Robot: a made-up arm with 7 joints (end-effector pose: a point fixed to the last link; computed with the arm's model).
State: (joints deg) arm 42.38 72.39 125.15 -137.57 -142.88 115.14 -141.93
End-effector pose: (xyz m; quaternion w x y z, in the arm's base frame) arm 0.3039 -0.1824 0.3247 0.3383 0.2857 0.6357 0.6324
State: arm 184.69 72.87 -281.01 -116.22 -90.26 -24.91 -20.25
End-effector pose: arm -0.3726 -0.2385 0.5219 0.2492 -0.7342 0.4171 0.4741
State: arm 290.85 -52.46 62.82 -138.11 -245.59 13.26 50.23
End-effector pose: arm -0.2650 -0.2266 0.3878 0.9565 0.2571 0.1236 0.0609
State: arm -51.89 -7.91 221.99 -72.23 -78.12 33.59 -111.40
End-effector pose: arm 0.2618 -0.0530 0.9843 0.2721 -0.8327 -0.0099 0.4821
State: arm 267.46 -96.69 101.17 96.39 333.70 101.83 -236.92
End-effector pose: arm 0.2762 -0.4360 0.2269 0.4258 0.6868 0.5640 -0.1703
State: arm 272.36 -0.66 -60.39 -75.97 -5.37 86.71 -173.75
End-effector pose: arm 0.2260 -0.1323 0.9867 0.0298 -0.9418 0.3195 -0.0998
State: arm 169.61 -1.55 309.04 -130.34 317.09 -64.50 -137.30
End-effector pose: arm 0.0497 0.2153 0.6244 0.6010 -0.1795 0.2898 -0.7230
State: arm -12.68 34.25 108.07 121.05 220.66 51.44 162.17
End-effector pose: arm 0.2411 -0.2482 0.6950 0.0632 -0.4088 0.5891 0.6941
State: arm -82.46 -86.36 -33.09 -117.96 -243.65 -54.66 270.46
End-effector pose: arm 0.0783 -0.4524 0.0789 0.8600 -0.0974 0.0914 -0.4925
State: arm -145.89 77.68 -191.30 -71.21 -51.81 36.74 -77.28
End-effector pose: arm -0.6104 0.3843 0.1650 0.8859 0.4035 0.2252 0.0393
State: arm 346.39 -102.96 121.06 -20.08 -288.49 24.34 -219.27
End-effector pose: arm -0.8395 -0.1039 0.1360 0.2404 0.5294 0.0581 0.8115
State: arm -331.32 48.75 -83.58 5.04 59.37 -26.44 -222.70
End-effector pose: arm 0.5692 -0.3120 0.8954 0.1093 0.3066 -0.9252 -0.1952
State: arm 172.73 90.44 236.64 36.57 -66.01 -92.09 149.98
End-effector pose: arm -0.7491 -0.2370 0.3125 0.9853 -0.1112 0.0993 0.0837
